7 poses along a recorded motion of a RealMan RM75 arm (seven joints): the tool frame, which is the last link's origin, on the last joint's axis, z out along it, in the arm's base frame.
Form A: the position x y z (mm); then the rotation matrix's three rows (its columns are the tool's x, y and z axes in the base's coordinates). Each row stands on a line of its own.
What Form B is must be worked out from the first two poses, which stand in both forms.
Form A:
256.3 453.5 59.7
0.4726 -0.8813 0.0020
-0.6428 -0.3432 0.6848
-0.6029 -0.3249 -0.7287
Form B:
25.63 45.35 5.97
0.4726 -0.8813 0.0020
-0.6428 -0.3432 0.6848
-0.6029 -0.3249 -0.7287

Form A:
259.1 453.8 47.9
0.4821 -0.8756 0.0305
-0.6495 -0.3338 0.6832
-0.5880 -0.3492 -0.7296
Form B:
25.91 45.38 4.79
0.4821 -0.8756 0.0305
-0.6495 -0.3338 0.6832
-0.5880 -0.3492 -0.7296

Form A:
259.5 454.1 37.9
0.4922 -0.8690 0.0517
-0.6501 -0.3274 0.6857
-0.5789 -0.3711 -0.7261
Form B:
25.95 45.41 3.79
0.4922 -0.8690 0.0517
-0.6501 -0.3274 0.6857
-0.5789 -0.3711 -0.7261

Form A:
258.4 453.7 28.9
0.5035 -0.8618 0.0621
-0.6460 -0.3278 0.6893
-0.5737 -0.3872 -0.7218
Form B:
25.84 45.37 2.89
0.5035 -0.8618 0.0621
-0.6460 -0.3278 0.6893
-0.5737 -0.3872 -0.7218

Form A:
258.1 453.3 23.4
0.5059 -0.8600 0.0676
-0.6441 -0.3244 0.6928
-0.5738 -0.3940 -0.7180
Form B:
25.81 45.33 2.34
0.5059 -0.8600 0.0676
-0.6441 -0.3244 0.6928
-0.5738 -0.3940 -0.7180

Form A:
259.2 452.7 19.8
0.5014 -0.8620 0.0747
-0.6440 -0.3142 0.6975
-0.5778 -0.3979 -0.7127
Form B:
25.92 45.27 1.98
0.5014 -0.8620 0.0747
-0.6440 -0.3142 0.6975
-0.5778 -0.3979 -0.7127

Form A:
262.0 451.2 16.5
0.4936 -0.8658 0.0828
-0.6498 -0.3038 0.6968
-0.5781 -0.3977 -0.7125
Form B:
26.20 45.12 1.65
0.4936 -0.8658 0.0828
-0.6498 -0.3038 0.6968
-0.5781 -0.3977 -0.7125

